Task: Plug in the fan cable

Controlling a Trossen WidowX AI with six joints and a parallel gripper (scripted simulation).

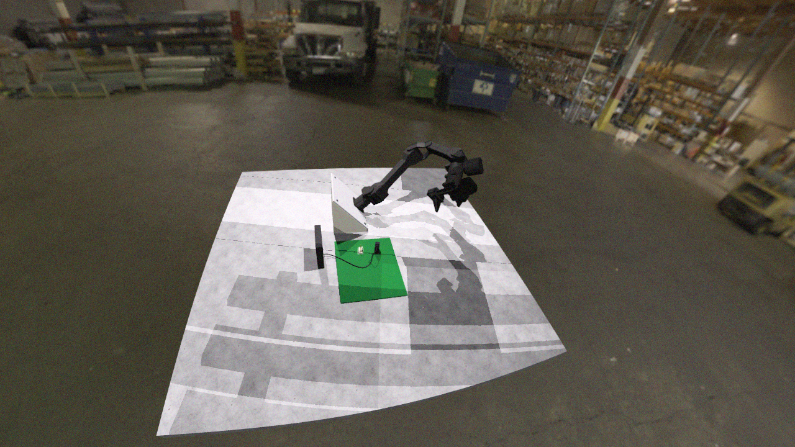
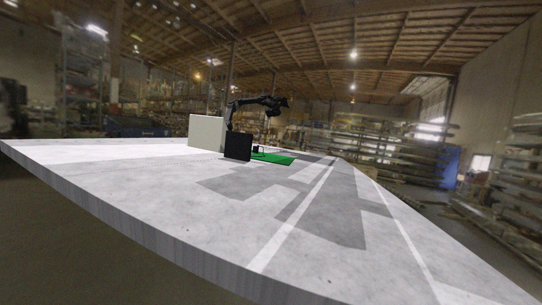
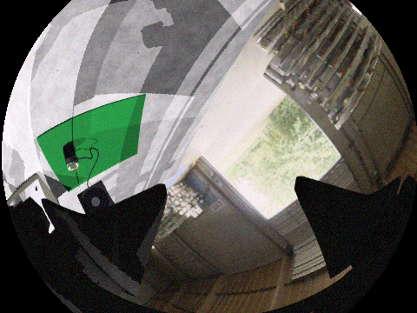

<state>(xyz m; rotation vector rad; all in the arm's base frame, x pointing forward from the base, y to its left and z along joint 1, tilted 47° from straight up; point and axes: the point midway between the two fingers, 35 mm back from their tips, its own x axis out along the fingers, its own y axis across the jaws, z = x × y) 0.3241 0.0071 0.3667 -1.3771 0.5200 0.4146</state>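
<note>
Right now the dark fan plug is 270 mm below my gripper tip, 200 mm to the right of it and 90 mm behind it. Also, from my gripper tip: green board (300 mm below, 250 mm to the right, 10 mm behind); white-framed header (290 mm below, 270 mm to the right, 100 mm behind); black cable (260 mm below, 210 mm to the right, 70 mm behind).
</note>
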